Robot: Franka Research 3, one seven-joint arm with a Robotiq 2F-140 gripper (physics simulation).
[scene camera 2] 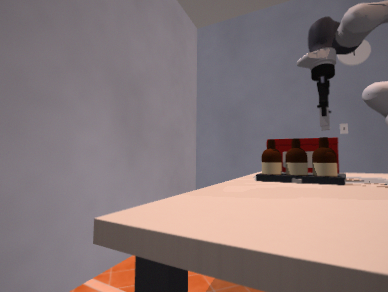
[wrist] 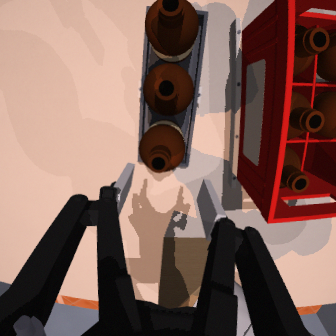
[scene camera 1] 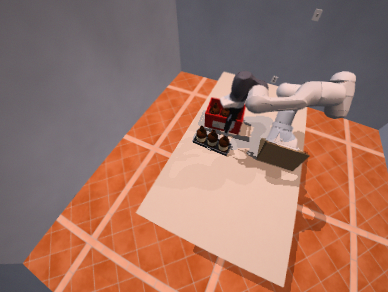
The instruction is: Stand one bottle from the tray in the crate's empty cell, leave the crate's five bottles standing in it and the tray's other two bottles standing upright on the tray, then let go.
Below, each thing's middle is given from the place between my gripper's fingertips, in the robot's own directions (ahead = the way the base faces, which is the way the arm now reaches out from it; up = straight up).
My hand is 10 mm short of the brown bottle (scene camera 2: 324, 159), 10 mm to the right of it and 110 mm above it.
